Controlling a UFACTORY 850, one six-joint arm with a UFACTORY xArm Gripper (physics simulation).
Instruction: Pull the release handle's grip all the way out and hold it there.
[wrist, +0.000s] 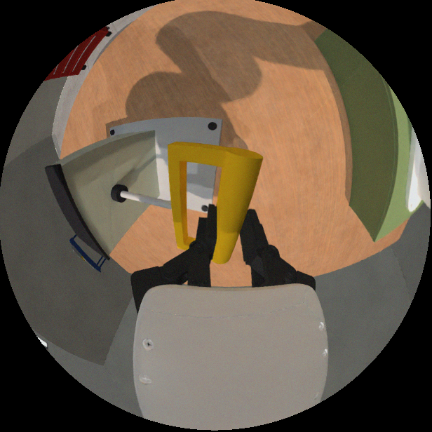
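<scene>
The yellow grip (237, 195) of the release handle is a D-shaped frame with a thick round bar, in the middle of the wrist view. A thin light rod (145, 198) runs from the grip's far side to a black collar on a pale housing (100, 185). A stretch of rod shows between grip and housing. My gripper (228, 218) is shut on the grip's thick bar, one black finger on each side of it. One finger passes through the grip's opening. The finger pads' contact faces are partly hidden.
The housing stands on a grey base plate (175, 125) with dark bolts, on a wooden table top (295, 125). A green, curved-looking block (365, 125) stands at the right. A red slatted thing (80, 56) is at the upper left. A small blue handle (85, 255) shows at the left, beyond the housing's dark edge.
</scene>
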